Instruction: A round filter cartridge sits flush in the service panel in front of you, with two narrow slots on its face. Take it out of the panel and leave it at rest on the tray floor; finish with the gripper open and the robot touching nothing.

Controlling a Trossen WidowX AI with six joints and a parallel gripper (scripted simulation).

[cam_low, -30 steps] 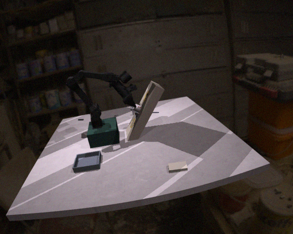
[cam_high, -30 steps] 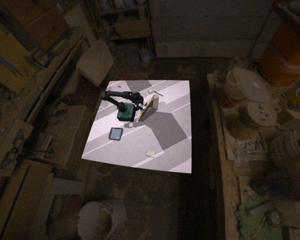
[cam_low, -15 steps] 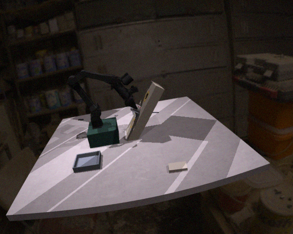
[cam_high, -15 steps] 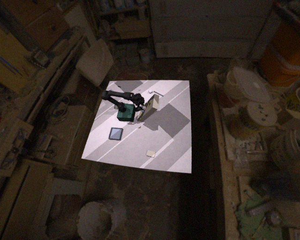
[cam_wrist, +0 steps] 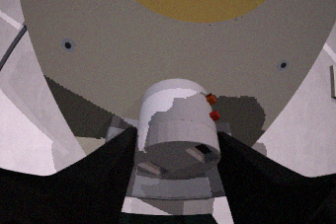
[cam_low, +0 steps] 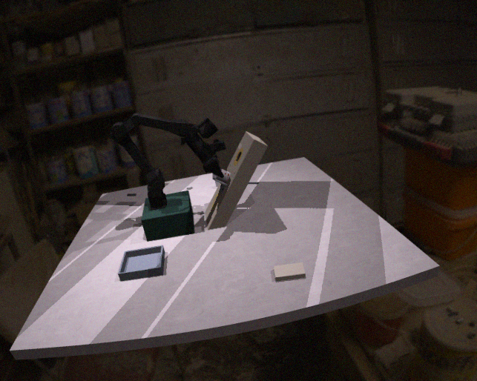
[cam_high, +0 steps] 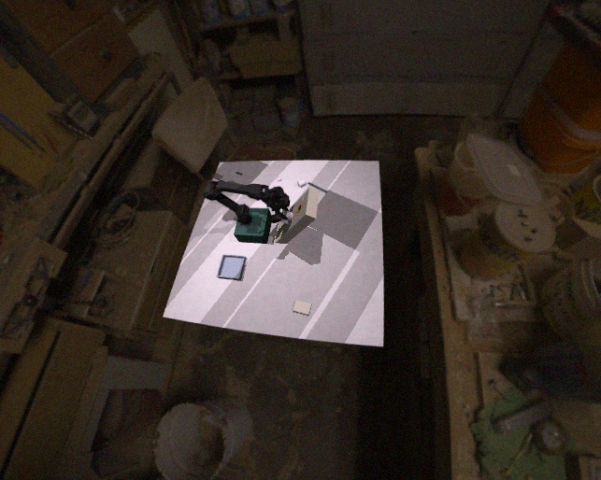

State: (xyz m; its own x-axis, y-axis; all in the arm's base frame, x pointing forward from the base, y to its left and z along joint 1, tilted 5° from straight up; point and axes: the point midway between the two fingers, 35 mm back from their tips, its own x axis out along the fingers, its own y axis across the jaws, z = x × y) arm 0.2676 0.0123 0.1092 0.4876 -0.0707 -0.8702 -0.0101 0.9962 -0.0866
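Right now my gripper tip is 40 mm short of the beige service panel and 20 mm above it. Also, from my gripper tip: round filter cartridge: right at my gripper tip; then ledge: 10 mm behind, 40 mm below; then dark tray: 340 mm behind, 290 mm to the right, 180 mm below.
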